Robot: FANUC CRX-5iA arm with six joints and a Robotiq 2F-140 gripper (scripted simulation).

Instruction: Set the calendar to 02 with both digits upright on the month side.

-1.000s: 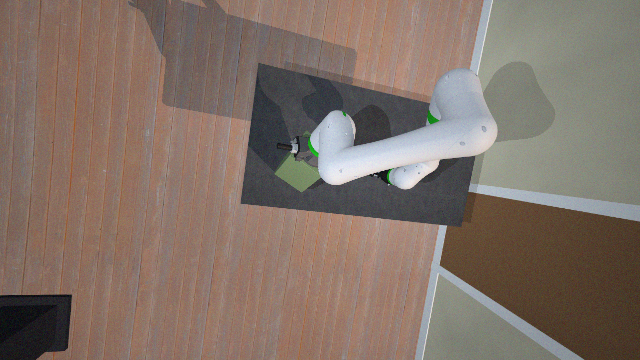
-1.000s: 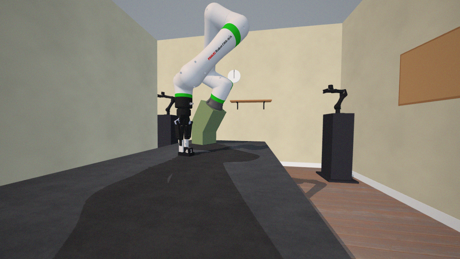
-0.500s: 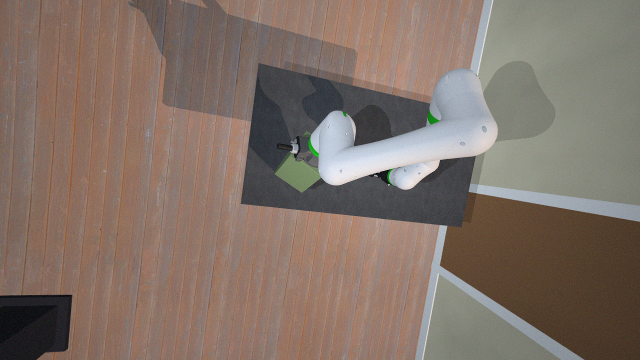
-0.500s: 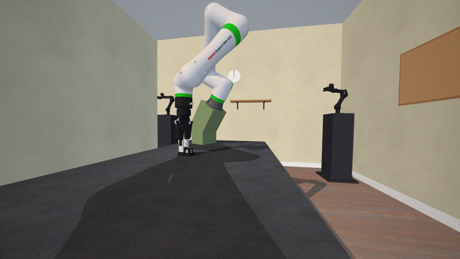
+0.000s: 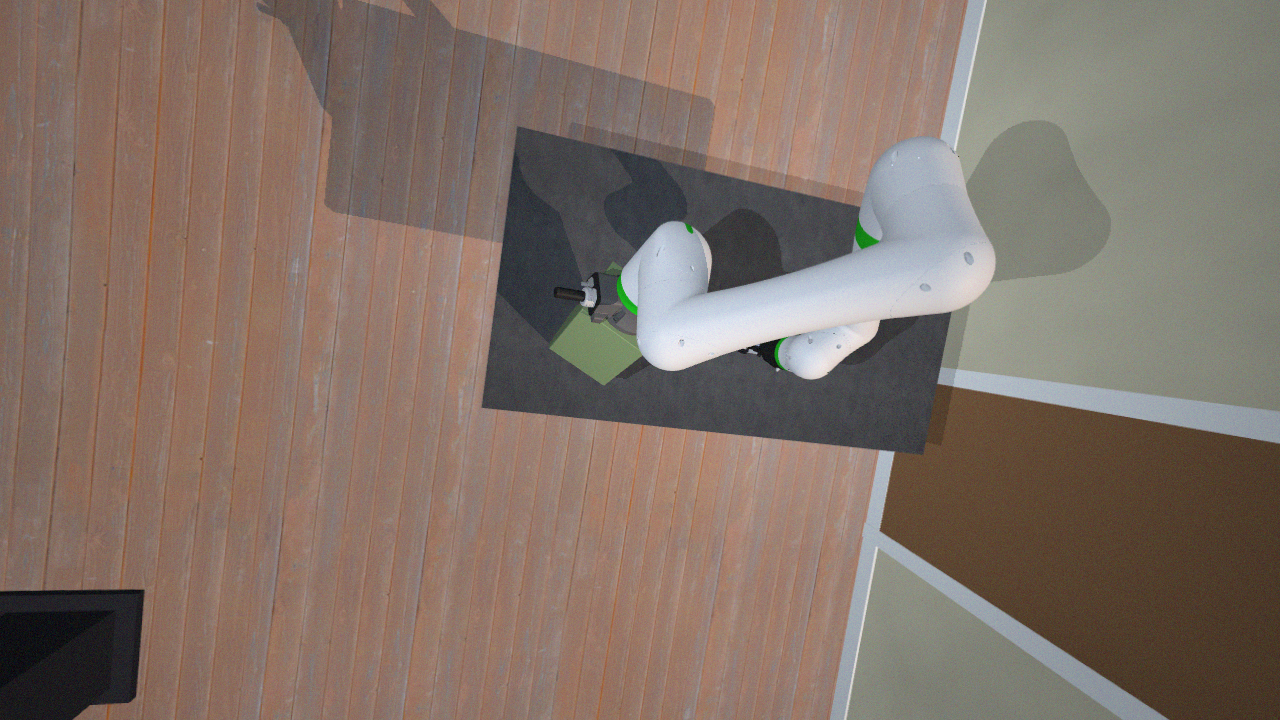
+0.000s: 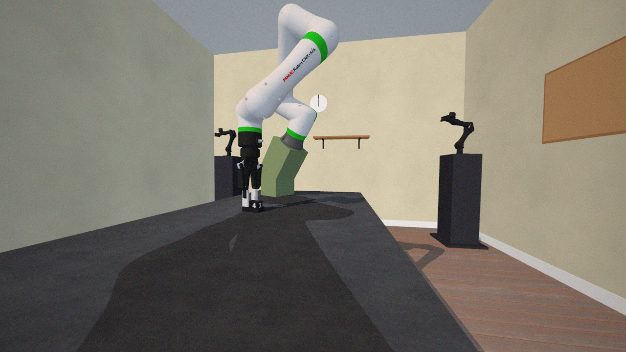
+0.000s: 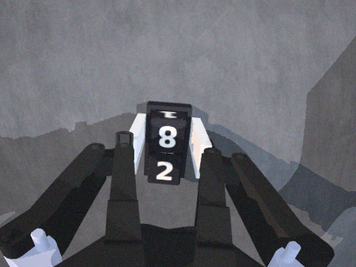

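Now: hand 1 cm short of the black number cube, 3 cm to the right of it and 3 cm above it. From my hand the other things lie so: black tray 2 cm to the left, 4 cm below.
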